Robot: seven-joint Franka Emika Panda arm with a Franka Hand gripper.
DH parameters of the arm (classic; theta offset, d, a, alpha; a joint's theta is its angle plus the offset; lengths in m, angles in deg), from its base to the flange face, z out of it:
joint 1: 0 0.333 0 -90
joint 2: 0 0 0 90
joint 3: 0 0.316 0.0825 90
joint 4: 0 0 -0.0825 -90
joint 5: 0 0.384 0 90
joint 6: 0 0 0.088 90
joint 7: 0 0.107 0 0
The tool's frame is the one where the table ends.
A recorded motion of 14 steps. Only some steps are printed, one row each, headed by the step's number.
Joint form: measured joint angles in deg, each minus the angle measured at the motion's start. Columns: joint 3, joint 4, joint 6, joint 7, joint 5, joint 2, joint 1.
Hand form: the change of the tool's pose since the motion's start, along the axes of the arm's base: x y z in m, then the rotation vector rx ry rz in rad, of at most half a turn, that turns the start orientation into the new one. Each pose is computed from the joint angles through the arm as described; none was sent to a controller.
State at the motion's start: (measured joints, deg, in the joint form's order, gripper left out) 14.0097 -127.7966 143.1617 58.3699 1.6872 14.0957 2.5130
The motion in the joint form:
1: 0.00 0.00 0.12 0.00 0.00 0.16 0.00
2: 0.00 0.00 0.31 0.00 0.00 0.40 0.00
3: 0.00 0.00 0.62 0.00 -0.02 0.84 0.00
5: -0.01 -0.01 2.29 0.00 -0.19 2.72 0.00
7: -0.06 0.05 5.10 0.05 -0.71 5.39 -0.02
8: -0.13 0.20 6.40 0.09 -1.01 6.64 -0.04
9: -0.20 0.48 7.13 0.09 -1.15 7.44 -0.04
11: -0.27 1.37 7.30 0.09 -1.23 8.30 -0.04
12: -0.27 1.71 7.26 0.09 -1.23 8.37 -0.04
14: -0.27 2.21 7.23 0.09 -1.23 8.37 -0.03
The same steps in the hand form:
1: 0.0000 0.0000 -0.0013 0.0004 0.0008 -0.0002
2: 0.0001 0.0001 -0.0032 0.0011 0.0018 -0.0004
3: 0.0001 0.0002 -0.0068 0.0019 0.0041 -0.0006
5: 0.0004 0.0005 -0.0218 0.0061 0.0084 -0.0008
7: 0.0015 0.0008 -0.0419 0.0117 0.0048 0.0003
8: 0.0026 0.0006 -0.0506 0.0142 0.0012 0.0003
9: 0.0043 0.0005 -0.0552 0.0166 -0.0024 -0.0004
11: 0.0088 0.0010 -0.0575 0.0196 -0.0055 -0.0020
12: 0.0109 0.0014 -0.0561 0.0209 -0.0093 -0.0024
14: 0.0141 0.0021 -0.0529 0.0231 -0.0172 -0.0029

